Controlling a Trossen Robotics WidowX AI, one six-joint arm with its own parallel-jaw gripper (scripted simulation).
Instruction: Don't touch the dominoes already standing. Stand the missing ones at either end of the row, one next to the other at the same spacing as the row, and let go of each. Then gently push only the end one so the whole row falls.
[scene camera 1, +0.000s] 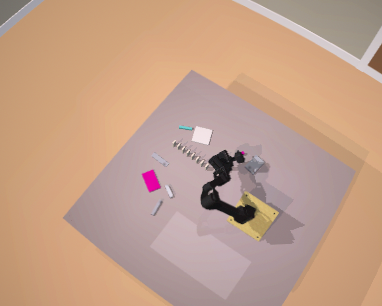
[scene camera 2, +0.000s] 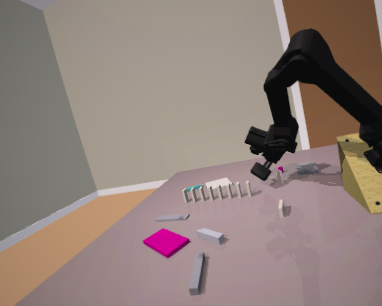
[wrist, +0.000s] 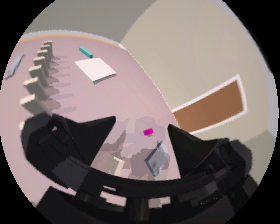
Observation:
The gripper (wrist: 142, 122) is open, with nothing in its grasp. Further things: a magenta plate (scene camera 2: 165, 242).
The wrist view misses the magenta plate: it is out of frame.

